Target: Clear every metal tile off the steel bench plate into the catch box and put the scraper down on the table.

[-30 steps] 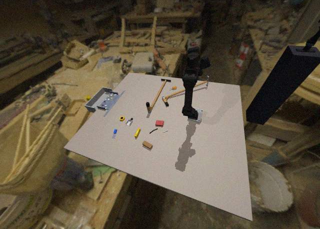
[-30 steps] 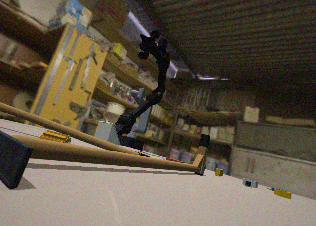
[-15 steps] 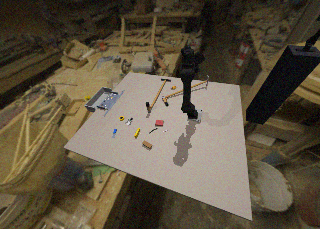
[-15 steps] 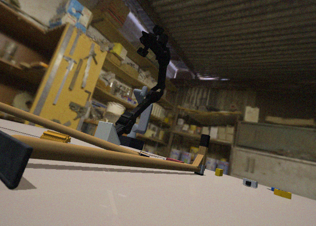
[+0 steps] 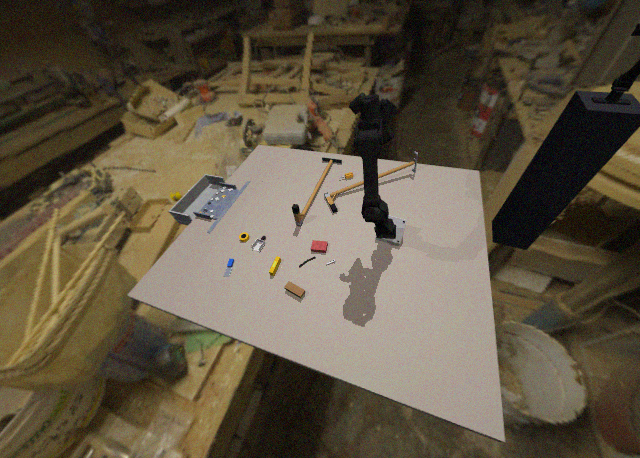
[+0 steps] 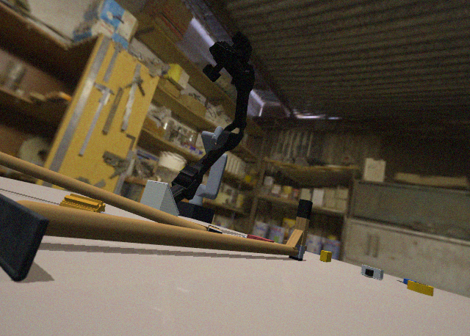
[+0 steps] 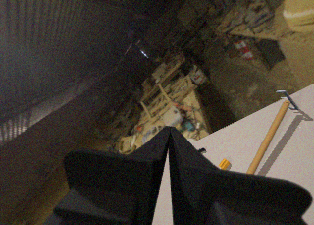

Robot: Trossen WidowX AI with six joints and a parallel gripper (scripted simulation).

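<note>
My gripper tip is now 51 cm above the long scraper, 34 cm short of it and 11 cm to the left of it. The rest, counted from my gripper tip: black wire: 57 cm below, 37 cm to the left, 18 cm ahead; then orange piece: 56 cm below, 28 cm to the right, 20 cm ahead; then red block: 56 cm below, 28 cm to the left, 16 cm ahead.
</note>
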